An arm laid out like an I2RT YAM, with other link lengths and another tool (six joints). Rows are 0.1 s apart.
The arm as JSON. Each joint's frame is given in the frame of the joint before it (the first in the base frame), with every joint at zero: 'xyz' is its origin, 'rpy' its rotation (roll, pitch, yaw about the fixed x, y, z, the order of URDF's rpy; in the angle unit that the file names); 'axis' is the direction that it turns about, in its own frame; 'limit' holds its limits. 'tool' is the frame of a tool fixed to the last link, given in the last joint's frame.
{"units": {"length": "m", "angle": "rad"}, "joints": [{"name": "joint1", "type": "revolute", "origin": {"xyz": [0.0, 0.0, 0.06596], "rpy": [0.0, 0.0, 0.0]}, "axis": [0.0, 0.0, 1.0], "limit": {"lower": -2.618, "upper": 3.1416}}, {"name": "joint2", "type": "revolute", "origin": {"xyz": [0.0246, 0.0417, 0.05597], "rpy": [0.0, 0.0, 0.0]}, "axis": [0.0, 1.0, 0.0], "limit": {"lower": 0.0, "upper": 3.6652}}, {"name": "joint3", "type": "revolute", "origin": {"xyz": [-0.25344, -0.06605, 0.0], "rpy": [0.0, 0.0, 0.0]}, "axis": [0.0, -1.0, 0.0], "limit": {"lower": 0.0, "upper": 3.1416}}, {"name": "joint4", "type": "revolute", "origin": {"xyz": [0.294, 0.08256, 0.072], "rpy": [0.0, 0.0, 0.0]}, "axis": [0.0, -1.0, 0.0], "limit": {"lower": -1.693, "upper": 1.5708}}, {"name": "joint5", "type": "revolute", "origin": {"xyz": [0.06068, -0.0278, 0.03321], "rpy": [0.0, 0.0, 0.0]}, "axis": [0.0, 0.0, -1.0], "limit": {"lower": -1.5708, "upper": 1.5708}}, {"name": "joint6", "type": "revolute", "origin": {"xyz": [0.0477, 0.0, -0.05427], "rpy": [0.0, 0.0, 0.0]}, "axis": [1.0, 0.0, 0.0], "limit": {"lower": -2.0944, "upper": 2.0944}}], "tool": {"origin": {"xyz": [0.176, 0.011, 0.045], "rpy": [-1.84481, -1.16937, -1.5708]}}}
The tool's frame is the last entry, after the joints.
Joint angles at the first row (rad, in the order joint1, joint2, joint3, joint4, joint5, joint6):
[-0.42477, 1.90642, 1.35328, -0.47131, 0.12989, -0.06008]
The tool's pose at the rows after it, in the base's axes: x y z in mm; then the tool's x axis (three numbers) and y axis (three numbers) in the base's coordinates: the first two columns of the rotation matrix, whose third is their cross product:
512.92 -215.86 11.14 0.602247 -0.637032 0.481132 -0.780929 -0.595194 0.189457
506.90 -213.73 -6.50 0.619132 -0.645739 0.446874 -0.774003 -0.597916 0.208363
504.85 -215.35 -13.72 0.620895 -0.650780 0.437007 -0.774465 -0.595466 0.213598
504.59 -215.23 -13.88 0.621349 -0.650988 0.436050 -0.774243 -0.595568 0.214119
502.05 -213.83 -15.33 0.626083 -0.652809 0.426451 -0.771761 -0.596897 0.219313
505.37 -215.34 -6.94 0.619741 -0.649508 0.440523 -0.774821 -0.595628 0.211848
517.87 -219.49 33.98 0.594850 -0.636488 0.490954 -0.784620 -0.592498 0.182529
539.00 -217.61 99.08 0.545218 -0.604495 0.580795 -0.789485 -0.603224 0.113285
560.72 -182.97 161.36 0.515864 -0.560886 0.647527 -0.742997 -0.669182 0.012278
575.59 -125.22 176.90 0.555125 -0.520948 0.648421 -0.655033 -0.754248 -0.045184
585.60 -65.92 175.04 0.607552 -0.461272 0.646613 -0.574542 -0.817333 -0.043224
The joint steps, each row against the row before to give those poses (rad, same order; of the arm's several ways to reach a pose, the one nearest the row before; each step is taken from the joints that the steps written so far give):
[-0.00038, 0.04501, -0.00002, -0.01220, 0.00038, 0.00000]
[-0.00114, 0.03016, 0.00003, -0.01145, -0.00038, 0.00000]
[-0.00421, 0.01447, -0.00002, 0.00267, 0.00000, 0.00037]
[0.00000, -0.00001, -0.00001, -0.00114, 0.00000, 0.00001]
[0.00039, -0.00036, 0.00002, -0.01183, 0.00001, 0.00001]
[-0.00001, -0.01104, 0.00650, -0.00076, -0.00001, -0.00040]
[0.00229, -0.04847, 0.04616, -0.03282, -0.00076, 0.00038]
[0.01184, -0.07476, 0.05531, -0.00838, -0.01602, -0.00036]
[0.04309, -0.08201, 0.03129, 0.00457, -0.06753, -0.00002]
[0.07440, -0.02672, -0.00002, -0.00037, -0.07018, 0.00001]
[0.10224, 0.00342, -0.00002, 0.00038, 0.00038, -0.00076]

